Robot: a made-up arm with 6 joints.
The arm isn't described. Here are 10 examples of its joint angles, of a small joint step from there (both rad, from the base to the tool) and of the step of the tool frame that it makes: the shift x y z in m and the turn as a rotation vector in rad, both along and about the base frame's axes.
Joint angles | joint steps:
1: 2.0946 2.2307 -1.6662 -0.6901 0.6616 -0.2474 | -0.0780 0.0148 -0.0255 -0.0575 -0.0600 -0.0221
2: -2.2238 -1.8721 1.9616 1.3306 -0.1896 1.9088 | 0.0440 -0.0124 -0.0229 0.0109 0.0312 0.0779
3: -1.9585 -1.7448 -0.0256 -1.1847 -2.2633 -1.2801 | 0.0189 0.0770 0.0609 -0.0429 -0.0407 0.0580
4: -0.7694 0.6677 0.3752 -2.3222 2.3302 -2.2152 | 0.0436 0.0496 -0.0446 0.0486 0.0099 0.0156
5: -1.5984 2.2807 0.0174 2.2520 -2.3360 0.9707 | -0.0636 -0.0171 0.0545 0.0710 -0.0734 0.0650
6: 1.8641 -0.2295 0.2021 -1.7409 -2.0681 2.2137 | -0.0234 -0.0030 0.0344 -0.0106 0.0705 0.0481
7: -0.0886 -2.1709 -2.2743 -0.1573 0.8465 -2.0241 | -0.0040 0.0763 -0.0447 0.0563 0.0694 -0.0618
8: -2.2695 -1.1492 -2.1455 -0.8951 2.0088 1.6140 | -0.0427 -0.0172 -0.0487 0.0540 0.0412 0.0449
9: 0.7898 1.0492 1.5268 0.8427 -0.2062 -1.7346 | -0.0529 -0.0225 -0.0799 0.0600 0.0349 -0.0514
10: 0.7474 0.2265 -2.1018 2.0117 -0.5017 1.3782 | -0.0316 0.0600 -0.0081 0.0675 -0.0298 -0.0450
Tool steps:
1: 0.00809 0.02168 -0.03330 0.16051 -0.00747 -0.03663
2: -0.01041 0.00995 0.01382 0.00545 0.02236 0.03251
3: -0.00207 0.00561 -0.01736 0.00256 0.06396 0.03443
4: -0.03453 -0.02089 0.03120 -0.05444 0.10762 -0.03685
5: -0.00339 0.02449 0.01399 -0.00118 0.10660 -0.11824
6: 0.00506 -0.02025 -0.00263 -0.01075 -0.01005 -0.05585
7: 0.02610 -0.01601 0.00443 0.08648 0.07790 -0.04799
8: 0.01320 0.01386 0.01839 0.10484 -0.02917 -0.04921
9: 0.02291 -0.02690 -0.02293 0.11241 0.06616 -0.09048
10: -0.02260 -0.00823 0.01264 -0.01023 -0.10158 0.04132
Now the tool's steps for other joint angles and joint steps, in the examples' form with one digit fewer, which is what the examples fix.
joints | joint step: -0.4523 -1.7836 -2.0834 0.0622 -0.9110 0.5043 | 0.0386 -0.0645 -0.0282 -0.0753 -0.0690 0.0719
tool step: -0.0078 -0.0067 0.0055 -0.0845 -0.0805 -0.0884
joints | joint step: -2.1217 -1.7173 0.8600 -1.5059 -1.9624 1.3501 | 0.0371 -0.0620 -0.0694 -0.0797 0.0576 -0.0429
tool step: 0.0285 -0.0007 0.0196 -0.0012 -0.1336 -0.1040
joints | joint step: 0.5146 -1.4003 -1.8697 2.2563 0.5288 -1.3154 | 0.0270 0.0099 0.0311 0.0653 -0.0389 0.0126
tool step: 0.0016 -0.0064 0.0038 0.0426 0.0215 -0.0435
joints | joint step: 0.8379 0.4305 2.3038 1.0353 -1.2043 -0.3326 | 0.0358 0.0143 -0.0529 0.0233 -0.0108 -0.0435
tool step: 0.0041 0.0135 -0.0012 -0.1050 0.0496 -0.0533
